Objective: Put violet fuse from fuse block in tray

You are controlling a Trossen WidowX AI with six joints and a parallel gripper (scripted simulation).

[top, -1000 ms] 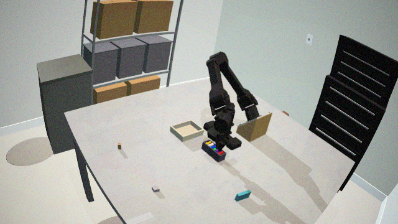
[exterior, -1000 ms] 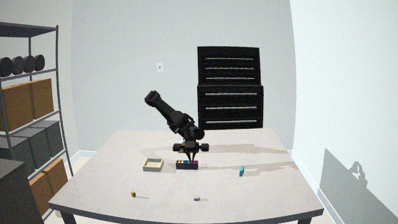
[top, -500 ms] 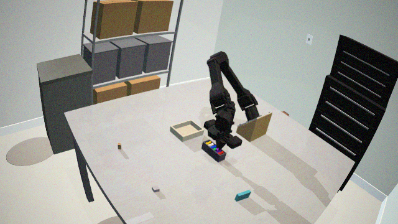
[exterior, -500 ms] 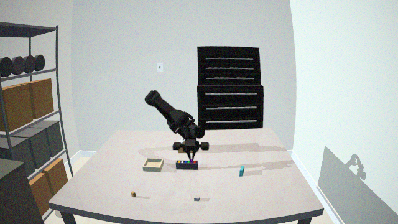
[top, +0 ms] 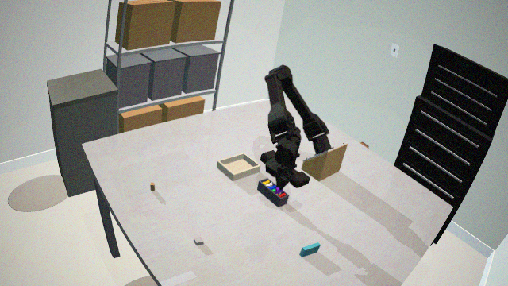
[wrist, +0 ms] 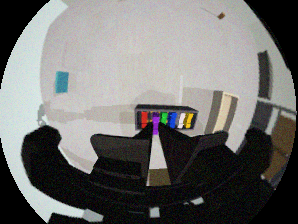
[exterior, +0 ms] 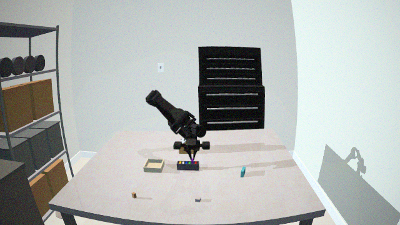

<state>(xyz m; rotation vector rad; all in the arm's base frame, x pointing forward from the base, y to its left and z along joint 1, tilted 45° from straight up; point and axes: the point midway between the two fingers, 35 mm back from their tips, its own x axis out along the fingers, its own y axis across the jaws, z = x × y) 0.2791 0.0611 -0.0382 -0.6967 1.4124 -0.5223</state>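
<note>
The beige tray is 220 mm to the right of my gripper tip, 50 mm below it and 20 mm ahead of it. Also, from my gripper tip: teal block: 270 mm to the left, 70 mm ahead, 40 mm below; then violet fuse: 10 mm below; then small grey cube: 360 mm ahead, 80 mm to the left, 50 mm below.
</note>
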